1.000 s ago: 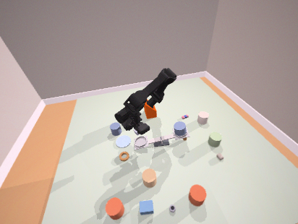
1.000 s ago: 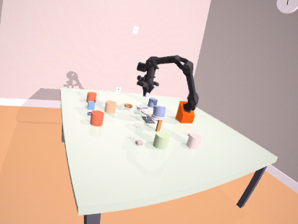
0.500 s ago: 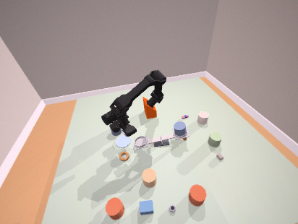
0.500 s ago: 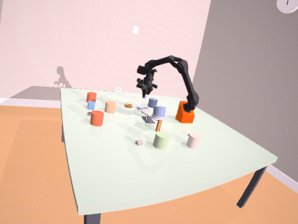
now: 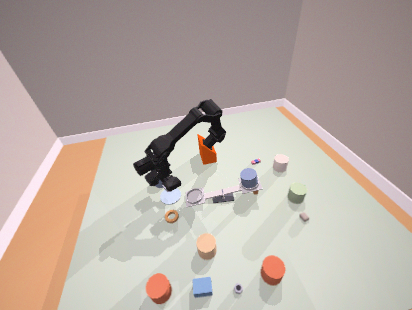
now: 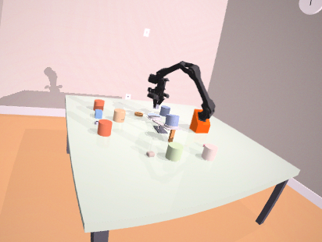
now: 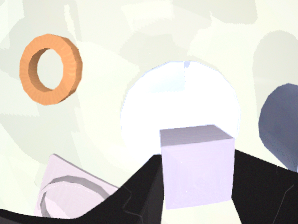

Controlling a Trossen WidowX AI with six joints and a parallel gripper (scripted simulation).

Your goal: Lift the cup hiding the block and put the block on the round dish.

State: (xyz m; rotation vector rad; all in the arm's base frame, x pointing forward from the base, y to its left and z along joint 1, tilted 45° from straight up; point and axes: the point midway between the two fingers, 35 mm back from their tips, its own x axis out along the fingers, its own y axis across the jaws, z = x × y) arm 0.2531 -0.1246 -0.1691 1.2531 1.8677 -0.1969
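The round dish is 60 mm below my gripper tip. The rest, counted from my gripper tip: balance 40 mm ahead, 250 mm to the left, 30 mm below; then lavender block 10 mm above; then tan cylinder 290 mm ahead, 170 mm to the left, 30 mm below.
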